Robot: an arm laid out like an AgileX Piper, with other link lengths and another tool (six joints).
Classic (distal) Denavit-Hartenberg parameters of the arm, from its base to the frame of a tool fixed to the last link. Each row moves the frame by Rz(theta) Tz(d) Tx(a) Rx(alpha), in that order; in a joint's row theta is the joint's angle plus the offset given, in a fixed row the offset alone. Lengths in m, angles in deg.
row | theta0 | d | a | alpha
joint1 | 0 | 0.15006 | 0 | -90
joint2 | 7.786 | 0 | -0.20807 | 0
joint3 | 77.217 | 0 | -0.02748 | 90
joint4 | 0 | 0.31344 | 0 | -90
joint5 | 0 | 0 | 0 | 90
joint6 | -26 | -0.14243 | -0.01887 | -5.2
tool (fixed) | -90 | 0.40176 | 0 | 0
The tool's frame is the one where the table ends.
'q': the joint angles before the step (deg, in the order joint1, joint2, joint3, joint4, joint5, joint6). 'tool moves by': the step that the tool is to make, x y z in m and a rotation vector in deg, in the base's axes. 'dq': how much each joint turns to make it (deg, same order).
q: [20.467, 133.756, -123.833, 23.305, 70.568, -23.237]
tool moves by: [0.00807, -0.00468, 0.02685, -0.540, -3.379, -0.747]
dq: [0.000, -2.779, -0.836, -2.000, 0.272, 1.078]
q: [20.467, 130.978, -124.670, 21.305, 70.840, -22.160]
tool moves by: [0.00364, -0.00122, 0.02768, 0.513, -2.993, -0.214]
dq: [0.000, -2.927, -0.249, -0.659, 0.104, 0.282]
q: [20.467, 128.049, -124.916, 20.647, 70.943, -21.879]
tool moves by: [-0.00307, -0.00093, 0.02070, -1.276, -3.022, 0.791]
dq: [0.967, -3.288, 0.768, -2.313, 0.128, 0.106]
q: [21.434, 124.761, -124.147, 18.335, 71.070, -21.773]
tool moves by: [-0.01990, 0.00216, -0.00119, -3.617, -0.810, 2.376]
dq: [2.600, -3.987, 4.500, -3.656, 0.143, 0.001]
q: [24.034, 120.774, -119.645, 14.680, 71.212, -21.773]
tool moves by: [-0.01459, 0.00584, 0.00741, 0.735, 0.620, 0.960]
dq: [0.828, -2.812, 2.816, 0.932, 0.265, 0.000]
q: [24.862, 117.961, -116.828, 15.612, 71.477, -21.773]
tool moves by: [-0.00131, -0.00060, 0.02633, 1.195, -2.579, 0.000]
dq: [0.001, -3.217, 0.375, 0.000, -0.001, 0.001]
